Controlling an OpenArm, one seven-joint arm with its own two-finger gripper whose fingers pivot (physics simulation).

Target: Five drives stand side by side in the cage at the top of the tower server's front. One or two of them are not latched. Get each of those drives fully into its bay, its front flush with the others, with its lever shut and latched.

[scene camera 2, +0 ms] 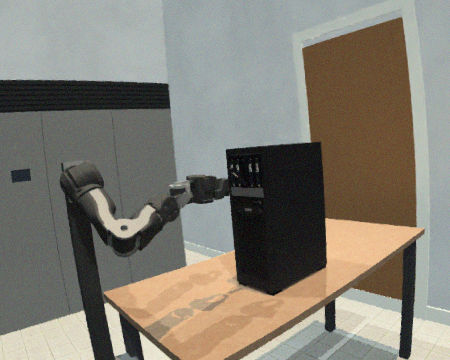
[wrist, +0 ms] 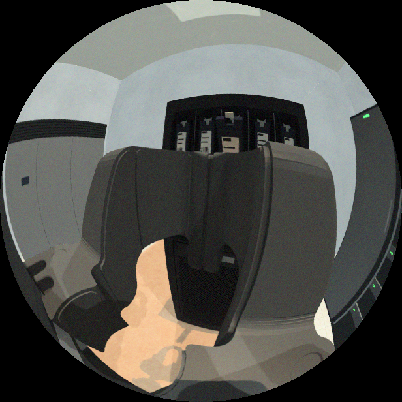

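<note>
The black tower server (scene camera 2: 295, 215) (wrist: 235, 101) stands upright on the table, with five drives side by side in its top cage. In the wrist view the middle drive's lever (wrist: 230, 144) stands out from the front, its label larger than the others. The outer drives (wrist: 181, 140) (wrist: 206, 139) (wrist: 262, 138) (wrist: 288, 142) show levers lying upright along their fronts. My gripper (scene camera 2: 228, 187) (wrist: 212, 213) is shut and empty, in front of the cage's lower part. Its fingers hide the lower ends of the drives, so how they sit there cannot be told.
The wooden table (scene camera 2: 365, 235) (wrist: 150, 310) carries the tower. Grey cabinets (scene camera 2: 85, 200) (wrist: 55, 185) stand at the left. A dark rack with green lights (wrist: 372, 200) is at the right of the wrist view. A brown door (scene camera 2: 360, 135) is behind the tower.
</note>
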